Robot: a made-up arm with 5 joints.
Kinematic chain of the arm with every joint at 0, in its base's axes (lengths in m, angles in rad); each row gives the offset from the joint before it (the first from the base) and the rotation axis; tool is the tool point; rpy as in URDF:
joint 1: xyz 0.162 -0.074 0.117 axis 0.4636 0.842 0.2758
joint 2: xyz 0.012 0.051 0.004 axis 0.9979 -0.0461 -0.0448
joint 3: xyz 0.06 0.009 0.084 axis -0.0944 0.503 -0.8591
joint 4: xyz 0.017 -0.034 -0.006 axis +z
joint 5: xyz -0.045 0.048 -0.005 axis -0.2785 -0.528 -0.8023
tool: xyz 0.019 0 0.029 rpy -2.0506 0.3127 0.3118
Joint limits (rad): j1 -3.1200..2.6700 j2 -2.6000..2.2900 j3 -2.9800..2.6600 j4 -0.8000..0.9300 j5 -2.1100..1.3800
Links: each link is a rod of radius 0.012 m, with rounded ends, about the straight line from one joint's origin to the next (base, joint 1, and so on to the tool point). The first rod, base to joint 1, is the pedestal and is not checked.
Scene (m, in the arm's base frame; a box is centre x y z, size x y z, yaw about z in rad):
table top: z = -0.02
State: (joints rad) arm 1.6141 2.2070 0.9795 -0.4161 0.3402
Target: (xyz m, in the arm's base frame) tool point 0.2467 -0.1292 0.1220
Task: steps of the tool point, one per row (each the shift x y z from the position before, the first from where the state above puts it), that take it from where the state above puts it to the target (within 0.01 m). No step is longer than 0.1 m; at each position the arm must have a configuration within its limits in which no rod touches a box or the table.
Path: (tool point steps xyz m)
1: 0.0432 -0.0295 -0.0059
2: 0.0389 -0.0295 0.0183
3: 0.0257 -0.0235 0.0381
4: 0.0073 -0.0123 0.0494

